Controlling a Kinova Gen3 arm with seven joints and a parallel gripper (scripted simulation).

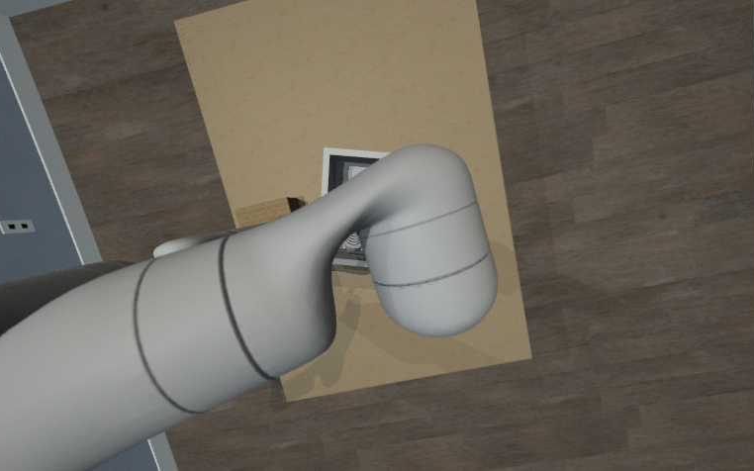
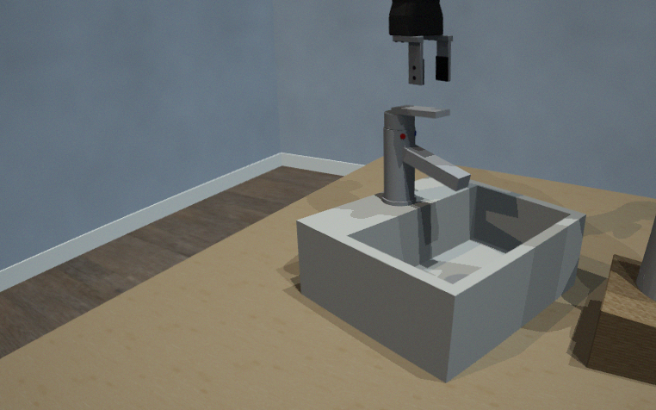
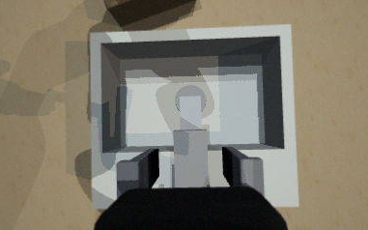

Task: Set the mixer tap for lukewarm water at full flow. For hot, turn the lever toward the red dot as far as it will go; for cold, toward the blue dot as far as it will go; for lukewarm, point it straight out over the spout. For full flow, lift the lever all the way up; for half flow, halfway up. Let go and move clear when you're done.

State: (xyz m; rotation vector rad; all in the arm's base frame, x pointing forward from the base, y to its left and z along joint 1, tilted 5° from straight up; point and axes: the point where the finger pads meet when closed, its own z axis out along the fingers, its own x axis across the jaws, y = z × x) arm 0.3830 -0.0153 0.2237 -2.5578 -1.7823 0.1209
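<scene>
My gripper is now 2 cm short of the flat lever, 1 cm to the left of it and 6 cm above it. The rest, counted from my hand: grey square sink: 5 cm behind, 2 cm to the left, 29 cm below; then grey mixer tap: 4 cm ahead, 1 cm to the right, 11 cm below.
</scene>
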